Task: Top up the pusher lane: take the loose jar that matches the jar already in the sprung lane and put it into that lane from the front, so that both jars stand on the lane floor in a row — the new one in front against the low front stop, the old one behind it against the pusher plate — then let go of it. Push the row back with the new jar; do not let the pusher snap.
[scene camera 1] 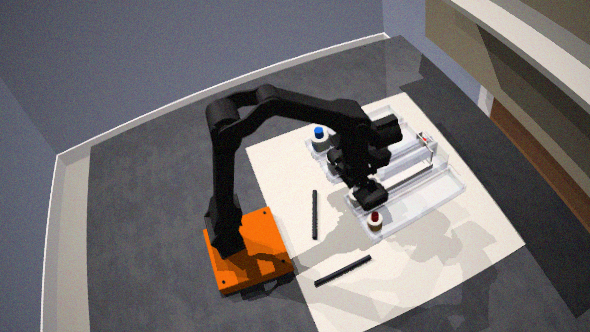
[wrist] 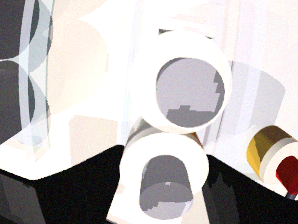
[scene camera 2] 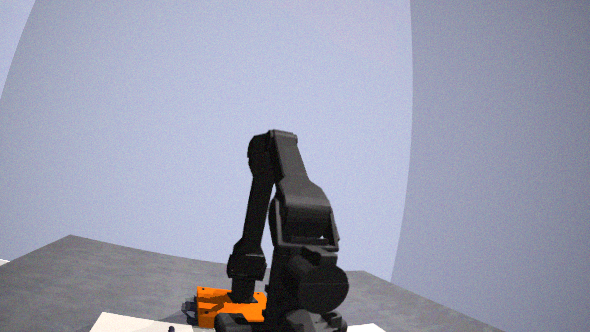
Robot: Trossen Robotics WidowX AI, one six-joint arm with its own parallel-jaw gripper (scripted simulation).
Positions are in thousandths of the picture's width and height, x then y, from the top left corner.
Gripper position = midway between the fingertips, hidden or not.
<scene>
I see my gripper (scene camera 1: 606,595).
My gripper is seen too in the wrist view (wrist: 549,703).
</scene>
